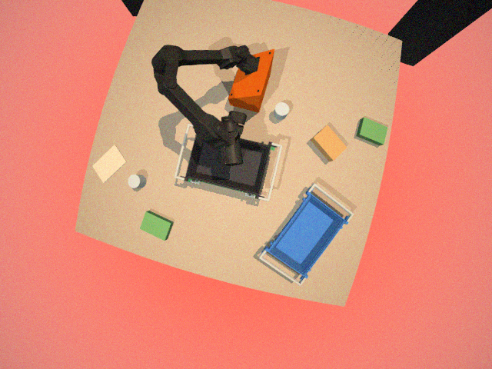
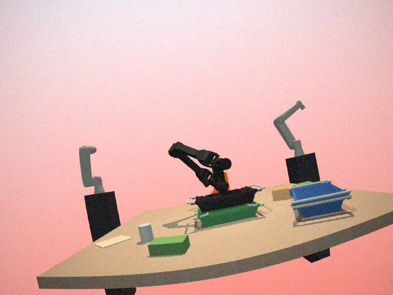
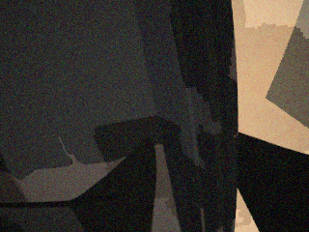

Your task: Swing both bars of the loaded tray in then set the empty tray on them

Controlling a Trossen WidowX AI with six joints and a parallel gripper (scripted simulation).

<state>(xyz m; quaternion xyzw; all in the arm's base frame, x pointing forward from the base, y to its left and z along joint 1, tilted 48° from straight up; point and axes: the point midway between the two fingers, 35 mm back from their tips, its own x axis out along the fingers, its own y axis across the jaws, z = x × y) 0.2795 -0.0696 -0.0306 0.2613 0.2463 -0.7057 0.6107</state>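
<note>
Now: gripper tip 80 mm short of the black tray and 30 mm below it. The rest, counted from my gripper tip: cream card: 160 mm ahead, 550 mm to the right, 80 mm below; then orange block: 70 mm behind, 370 mm to the left, 50 mm below.
</note>
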